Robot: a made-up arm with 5 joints.
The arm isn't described. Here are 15 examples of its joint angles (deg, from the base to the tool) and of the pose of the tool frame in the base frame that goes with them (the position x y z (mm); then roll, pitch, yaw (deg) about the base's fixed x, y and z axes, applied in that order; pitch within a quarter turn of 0, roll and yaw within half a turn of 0).
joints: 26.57 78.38 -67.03 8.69 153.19
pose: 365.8 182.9 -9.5 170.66 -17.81 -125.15
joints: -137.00 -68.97 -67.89 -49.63 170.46
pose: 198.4 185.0 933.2 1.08 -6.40 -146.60
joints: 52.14 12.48 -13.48 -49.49 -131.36
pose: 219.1 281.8 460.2 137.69 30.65 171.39
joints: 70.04 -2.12 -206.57 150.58 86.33
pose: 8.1 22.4 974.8 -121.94 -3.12 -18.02
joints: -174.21 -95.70 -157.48 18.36 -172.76
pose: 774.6 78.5 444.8 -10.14 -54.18 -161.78
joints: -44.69 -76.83 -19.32 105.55 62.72
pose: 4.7 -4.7 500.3 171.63 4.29 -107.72
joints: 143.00 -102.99 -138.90 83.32 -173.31
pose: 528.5 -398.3 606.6 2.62 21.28 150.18
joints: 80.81 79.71 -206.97 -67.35 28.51
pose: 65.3 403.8 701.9 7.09 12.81 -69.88
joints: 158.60 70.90 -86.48 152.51 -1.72
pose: -307.1 120.4 237.9 -1.61 43.05 -23.75
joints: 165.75 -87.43 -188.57 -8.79 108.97
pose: 674.9 -171.4 274.2 105.60 -18.32 70.74
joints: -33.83 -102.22 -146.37 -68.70 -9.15
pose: -529.2 354.7 281.7 -171.65 42.04 -21.47
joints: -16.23 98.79 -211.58 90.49 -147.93
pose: 662.3 -192.8 367.5 167.72 18.76 129.66
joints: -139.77 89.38 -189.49 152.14 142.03
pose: -430.9 -364.5 298.5 141.75 -38.42 91.98
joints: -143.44 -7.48 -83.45 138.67 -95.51
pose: -208.2 -154.4 671.0 -132.39 -4.07 -49.73
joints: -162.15 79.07 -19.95 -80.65 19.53
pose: -275.4 -88.7 138.7 -172.49 -20.24 176.98
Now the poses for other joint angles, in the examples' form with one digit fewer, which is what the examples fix.
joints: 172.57 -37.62 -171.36 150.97 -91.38
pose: 189 -25 939 122.0 1.2 -96.7
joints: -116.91 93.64 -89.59 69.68 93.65
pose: -134 -264 -79 106.3 -3.5 152.1
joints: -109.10 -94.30 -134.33 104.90 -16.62
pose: 178 515 718 23.2 -52.8 42.6
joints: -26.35 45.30 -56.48 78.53 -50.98
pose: 296 -147 219 -118.2 35.5 46.3
